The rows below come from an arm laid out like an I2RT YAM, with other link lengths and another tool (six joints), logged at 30 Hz.
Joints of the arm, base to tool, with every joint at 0 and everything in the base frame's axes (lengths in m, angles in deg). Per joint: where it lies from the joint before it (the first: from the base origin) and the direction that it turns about. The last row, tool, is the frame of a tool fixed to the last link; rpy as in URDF.
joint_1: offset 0 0 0.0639 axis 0 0 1
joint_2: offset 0.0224 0.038 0.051 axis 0 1 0
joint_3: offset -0.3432 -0.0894 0 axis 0 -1 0
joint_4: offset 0.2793 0.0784 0.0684 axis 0 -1 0
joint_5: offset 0.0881 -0.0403 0.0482 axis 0 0 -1
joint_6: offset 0.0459 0 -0.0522 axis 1 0 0
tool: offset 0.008 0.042 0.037 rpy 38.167 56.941 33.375
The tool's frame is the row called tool.
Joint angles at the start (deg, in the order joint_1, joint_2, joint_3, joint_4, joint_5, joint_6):
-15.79, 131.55, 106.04, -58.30, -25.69, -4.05
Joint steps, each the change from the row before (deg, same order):
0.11, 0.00, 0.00, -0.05, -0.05, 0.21
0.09, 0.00, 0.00, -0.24, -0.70, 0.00
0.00, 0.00, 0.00, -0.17, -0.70, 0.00
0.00, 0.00, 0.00, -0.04, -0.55, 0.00
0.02, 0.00, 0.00, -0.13, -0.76, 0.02
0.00, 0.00, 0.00, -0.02, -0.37, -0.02
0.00, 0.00, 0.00, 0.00, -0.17, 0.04
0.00, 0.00, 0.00, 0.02, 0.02, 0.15
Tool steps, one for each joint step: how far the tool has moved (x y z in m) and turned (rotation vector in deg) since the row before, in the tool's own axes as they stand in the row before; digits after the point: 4 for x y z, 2 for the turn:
0.0005, 0.0009, 0.0003, 0.03, 0.11, 0.13
0.0008, 0.0012, -0.0005, -0.53, 0.44, 0.30
0.0002, 0.0005, -0.0006, -0.53, 0.34, 0.36
0.0000, 0.0005, -0.0005, -0.45, 0.18, 0.25
0.0002, 0.0007, -0.0006, -0.59, 0.33, 0.38
0.0000, 0.0003, -0.0003, -0.32, 0.12, 0.15
-0.0001, 0.0001, -0.0001, -0.13, 0.05, 0.11
-0.0002, -0.0001, 0.0001, 0.08, -0.02, 0.12

